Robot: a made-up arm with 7 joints. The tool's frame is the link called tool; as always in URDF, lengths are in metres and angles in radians.
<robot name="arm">
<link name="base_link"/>
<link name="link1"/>
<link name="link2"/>
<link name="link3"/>
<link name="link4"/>
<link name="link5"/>
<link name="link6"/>
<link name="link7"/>
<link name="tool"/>
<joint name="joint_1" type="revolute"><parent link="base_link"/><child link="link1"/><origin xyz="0.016 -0.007 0.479" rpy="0 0 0"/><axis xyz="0 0 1"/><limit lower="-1" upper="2.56" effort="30" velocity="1.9"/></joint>
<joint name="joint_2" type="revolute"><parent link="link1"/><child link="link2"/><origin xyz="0.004 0.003 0.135" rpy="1.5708 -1.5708 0"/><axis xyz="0 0 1"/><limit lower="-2.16" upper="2.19" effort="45" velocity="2.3"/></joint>
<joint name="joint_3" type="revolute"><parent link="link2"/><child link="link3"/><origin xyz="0.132 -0.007 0.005" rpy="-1.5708 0 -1.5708"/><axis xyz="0 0 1"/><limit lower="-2.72" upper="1.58" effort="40" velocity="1.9"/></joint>
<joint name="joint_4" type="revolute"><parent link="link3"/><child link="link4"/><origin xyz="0.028 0.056 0.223" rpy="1.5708 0 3.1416"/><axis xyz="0 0 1"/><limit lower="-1.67" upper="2.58" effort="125" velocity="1.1"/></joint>
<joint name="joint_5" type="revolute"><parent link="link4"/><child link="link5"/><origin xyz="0.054 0.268 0.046" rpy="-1.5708 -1.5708 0"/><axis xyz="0 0 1"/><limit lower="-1.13" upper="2.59" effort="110" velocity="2.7"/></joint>
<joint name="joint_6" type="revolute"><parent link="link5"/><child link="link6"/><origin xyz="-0.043 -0.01 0.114" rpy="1.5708 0 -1.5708"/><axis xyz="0 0 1"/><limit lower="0" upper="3.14" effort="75" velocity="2"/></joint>
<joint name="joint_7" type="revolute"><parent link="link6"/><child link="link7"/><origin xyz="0.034 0.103 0.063" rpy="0 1.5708 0"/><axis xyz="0 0 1"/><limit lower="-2.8" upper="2.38" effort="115" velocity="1.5"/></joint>
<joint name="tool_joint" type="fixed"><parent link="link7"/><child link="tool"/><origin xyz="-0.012 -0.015 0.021" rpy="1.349 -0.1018 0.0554"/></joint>
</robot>
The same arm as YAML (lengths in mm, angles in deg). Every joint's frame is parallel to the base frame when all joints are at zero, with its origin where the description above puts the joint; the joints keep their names.
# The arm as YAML. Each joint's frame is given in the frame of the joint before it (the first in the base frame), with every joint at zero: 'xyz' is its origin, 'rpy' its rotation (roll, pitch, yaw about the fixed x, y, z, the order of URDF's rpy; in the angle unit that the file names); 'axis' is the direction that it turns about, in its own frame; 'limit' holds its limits. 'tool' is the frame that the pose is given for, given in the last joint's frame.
units:
  length: mm
  angle: deg
joints:
  - name: joint_1
    type: revolute
    origin:
      xyz: [16.0, -7.0, 479.0]
      rpy: [0.0, 0.0, 0.0]
    axis: [0.0, 0.0, 1.0]
    limit:
      lower: -57.3
      upper: 146.68
  - name: joint_2
    type: revolute
    origin:
      xyz: [4.0, 3.0, 135.0]
      rpy: [0.0, 0.0, 0.0]
    axis: [0.0, -1.0, 0.0]
    limit:
      lower: -123.76
      upper: 125.48
  - name: joint_3
    type: revolute
    origin:
      xyz: [7.0, -5.0, 132.0]
      rpy: [0.0, 0.0, 0.0]
    axis: [0.0, 0.0, 1.0]
    limit:
      lower: -155.84
      upper: 90.53
  - name: joint_4
    type: revolute
    origin:
      xyz: [28.0, 56.0, 223.0]
      rpy: [0.0, 0.0, 0.0]
    axis: [0.0, 1.0, 0.0]
    limit:
      lower: -95.68
      upper: 147.82
  - name: joint_5
    type: revolute
    origin:
      xyz: [-54.0, 46.0, 268.0]
      rpy: [0.0, 0.0, 0.0]
    axis: [0.0, 0.0, 1.0]
    limit:
      lower: -64.74
      upper: 148.4
  - name: joint_6
    type: revolute
    origin:
      xyz: [10.0, -43.0, 114.0]
      rpy: [0.0, 0.0, 0.0]
    axis: [0.0, -1.0, 0.0]
    limit:
      lower: 0.0
      upper: 179.91
  - name: joint_7
    type: revolute
    origin:
      xyz: [34.0, -63.0, 103.0]
      rpy: [0.0, 0.0, 0.0]
    axis: [1.0, 0.0, 0.0]
    limit:
      lower: -160.43
      upper: 136.36
tool:
  origin:
    xyz: [21.0, -12.0, -15.0]
    rpy: [167.61, -3.16, 84.16]

